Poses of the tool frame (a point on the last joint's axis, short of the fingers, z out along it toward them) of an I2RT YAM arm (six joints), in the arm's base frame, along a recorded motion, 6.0 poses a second.
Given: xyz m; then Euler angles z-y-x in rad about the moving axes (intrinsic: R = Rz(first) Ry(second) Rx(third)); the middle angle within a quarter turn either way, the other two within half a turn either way.
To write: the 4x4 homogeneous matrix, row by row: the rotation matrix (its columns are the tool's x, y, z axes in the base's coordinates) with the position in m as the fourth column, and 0 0 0 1 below. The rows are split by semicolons. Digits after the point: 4 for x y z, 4 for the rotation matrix.
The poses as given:
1: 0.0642, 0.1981, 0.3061, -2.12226, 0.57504, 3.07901
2: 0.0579, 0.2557, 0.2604, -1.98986, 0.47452, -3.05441
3: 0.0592, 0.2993, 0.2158, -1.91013, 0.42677, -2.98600
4: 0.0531, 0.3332, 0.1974, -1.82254, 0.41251, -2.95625
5: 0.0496, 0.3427, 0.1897, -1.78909, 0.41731, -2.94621
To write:
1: -0.4397, -0.8679, 0.2311, 0.0642; -0.7148, 0.4939, 0.4951, 0.1981; -0.5439, 0.0525, -0.8375, 0.3061; 0, 0, 0, 1
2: -0.3619, -0.8938, 0.2648, 0.0579; -0.8125, 0.4417, 0.3804, 0.2557; -0.4569, -0.0775, -0.8861, 0.2604; 0, 0, 0, 1
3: -0.3030, -0.9102, 0.2822, 0.0592; -0.8584, 0.3893, 0.3340, 0.2993; -0.4139, -0.1411, -0.8993, 0.2158; 0, 0, 0, 1
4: -0.2282, -0.9335, 0.2766, 0.0531; -0.8872, 0.3164, 0.3357, 0.3332; -0.4009, -0.1688, -0.9004, 0.1974; 0, 0, 0, 1
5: -0.1980, -0.9407, 0.2756, 0.0496; -0.8925, 0.2893, 0.3461, 0.3427; -0.4053, -0.1775, -0.8968, 0.1897; 0, 0, 0, 1
